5 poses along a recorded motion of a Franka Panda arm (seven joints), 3.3 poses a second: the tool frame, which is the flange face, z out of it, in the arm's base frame.
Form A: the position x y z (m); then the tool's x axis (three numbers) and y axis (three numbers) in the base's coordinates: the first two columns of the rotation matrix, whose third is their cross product.
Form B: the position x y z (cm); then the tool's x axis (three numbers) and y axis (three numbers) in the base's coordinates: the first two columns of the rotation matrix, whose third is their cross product. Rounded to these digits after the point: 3 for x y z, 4 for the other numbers.
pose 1, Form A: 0.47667, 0.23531, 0.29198, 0.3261, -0.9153, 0.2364, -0.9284, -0.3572, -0.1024
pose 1, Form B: 47.667, 23.531, 29.198, 0.3261, -0.9153, 0.2364, -0.9284, -0.3572, -0.1024
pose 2, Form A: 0.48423, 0.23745, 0.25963, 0.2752, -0.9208, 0.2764, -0.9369, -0.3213, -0.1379
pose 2, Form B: 48.423, 23.745, 25.963, 0.2752, -0.9208, 0.2764, -0.9369, -0.3213, -0.1379
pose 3, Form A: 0.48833, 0.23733, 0.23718, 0.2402, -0.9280, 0.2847, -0.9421, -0.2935, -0.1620
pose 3, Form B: 48.833, 23.733, 23.718, 0.2402, -0.9280, 0.2847, -0.9421, -0.2935, -0.1620
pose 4, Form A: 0.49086, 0.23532, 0.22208, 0.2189, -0.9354, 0.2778, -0.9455, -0.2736, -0.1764
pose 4, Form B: 49.086, 23.532, 22.208, 0.2189, -0.9354, 0.2778, -0.9455, -0.2736, -0.1764
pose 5, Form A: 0.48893, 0.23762, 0.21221, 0.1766, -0.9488, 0.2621, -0.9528, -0.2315, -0.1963
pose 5, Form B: 48.893, 23.762, 21.221, 0.1766, -0.9488, 0.2621, -0.9528, -0.2315, -0.1963
